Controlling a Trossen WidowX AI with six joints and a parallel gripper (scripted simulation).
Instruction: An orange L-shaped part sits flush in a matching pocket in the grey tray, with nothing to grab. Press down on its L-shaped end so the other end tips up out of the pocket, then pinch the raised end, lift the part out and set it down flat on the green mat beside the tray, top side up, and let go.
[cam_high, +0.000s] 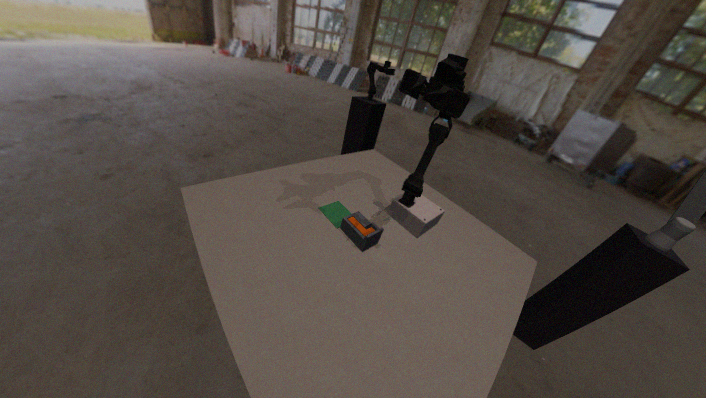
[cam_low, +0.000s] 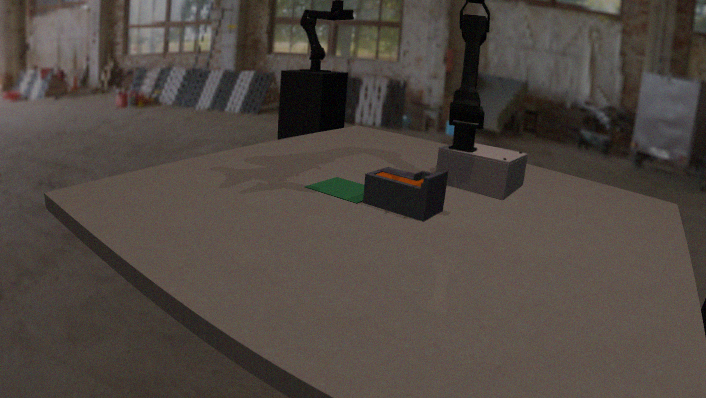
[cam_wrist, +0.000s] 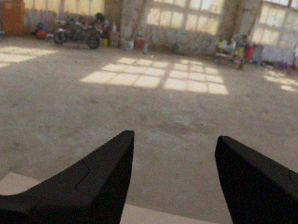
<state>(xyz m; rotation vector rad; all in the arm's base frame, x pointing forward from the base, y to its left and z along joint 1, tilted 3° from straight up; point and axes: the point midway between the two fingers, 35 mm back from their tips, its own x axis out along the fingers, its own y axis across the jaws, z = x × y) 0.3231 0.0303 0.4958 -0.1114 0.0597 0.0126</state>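
Now: the orange L-shaped part 60 mm behind my gripper tip, 60 mm to the right of it and 550 mm below it. Round my gripper tip: green mat 80 mm behind, 220 mm to the right, 610 mm below.
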